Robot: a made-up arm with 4 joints.
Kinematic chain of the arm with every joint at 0, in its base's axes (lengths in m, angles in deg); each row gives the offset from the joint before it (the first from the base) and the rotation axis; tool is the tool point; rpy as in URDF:
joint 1: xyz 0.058 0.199 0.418 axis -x
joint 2: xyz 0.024 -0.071 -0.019 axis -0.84 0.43 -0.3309
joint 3: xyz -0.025 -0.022 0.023 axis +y
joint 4: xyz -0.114 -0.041 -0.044 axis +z
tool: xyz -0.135 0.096 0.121 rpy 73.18 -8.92 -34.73
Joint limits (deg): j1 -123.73..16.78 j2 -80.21..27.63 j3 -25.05..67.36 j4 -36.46..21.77
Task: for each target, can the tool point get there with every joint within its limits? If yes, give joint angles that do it. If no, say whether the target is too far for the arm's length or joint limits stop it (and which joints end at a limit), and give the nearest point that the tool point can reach.
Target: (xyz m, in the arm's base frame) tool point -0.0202 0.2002 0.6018
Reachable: yes | joints -22.55 17.39 36.00 -24.52
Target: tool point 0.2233 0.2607 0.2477
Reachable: no: joint limits stop it (at a limit: joint 1, joint 2, joint 3, joint 4) | nearest point -0.0301 0.2547 0.1724 | short by 0.264 m
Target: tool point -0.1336 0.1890 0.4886
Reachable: yes | joints -36.59 9.44 -6.11 -25.57
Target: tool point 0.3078 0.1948 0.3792
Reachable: no: joint limits stop it (at a limit: joint 1, joint 2, joint 3, joint 4) | nearest point 0.1230 0.0381 0.4245 | short by 0.246 m
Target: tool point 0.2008 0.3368 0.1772
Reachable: no: joint limits stop it (at a limit: joint 2, joint 3, joint 4) | nearest point -0.0074 0.3829 0.0967 | short by 0.228 m
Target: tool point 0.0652 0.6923 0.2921
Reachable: no: too far | nearest point -0.1231 0.4710 0.2528 | short by 0.293 m
